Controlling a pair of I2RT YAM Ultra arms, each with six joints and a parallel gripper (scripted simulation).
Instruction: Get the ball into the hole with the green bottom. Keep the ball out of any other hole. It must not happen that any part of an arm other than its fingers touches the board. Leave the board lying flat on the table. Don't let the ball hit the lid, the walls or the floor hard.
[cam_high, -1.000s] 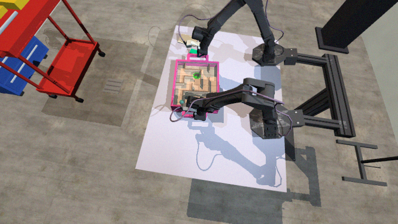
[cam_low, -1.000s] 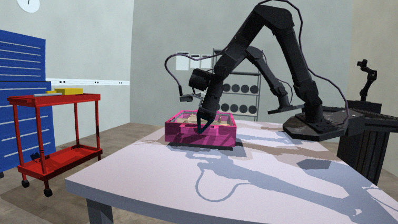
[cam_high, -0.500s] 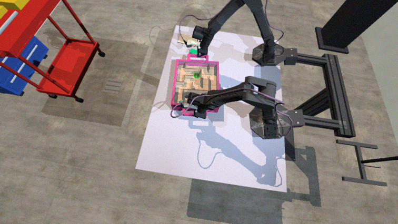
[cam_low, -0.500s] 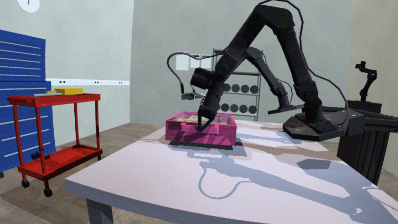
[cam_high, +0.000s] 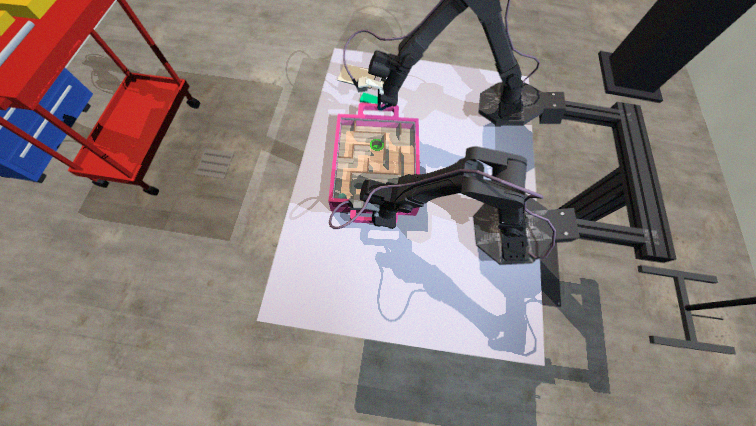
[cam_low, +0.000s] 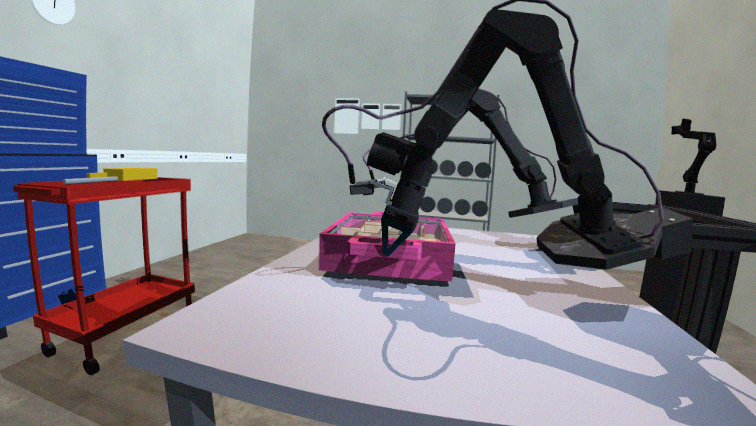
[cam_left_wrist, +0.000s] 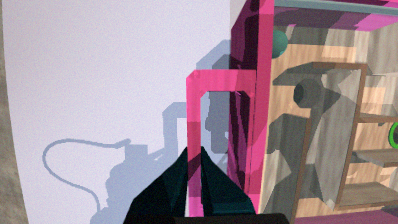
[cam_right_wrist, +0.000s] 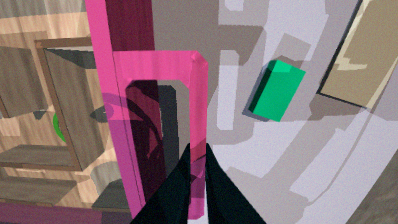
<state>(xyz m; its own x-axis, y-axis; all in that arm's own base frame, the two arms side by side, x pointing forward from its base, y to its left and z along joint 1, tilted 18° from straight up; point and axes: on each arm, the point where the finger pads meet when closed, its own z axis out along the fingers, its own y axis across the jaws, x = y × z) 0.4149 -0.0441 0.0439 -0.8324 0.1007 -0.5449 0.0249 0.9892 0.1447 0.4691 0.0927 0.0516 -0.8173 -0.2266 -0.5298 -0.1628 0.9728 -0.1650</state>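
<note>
My right gripper is now 6 cm short of the green block, 10 cm to the left of it and 8 cm above it. Also, from my right hand: beige card (14 cm ahead, 23 cm to the right, 9 cm below); pink-framed maze board (2 cm behind, 23 cm to the left, 3 cm below).
</note>
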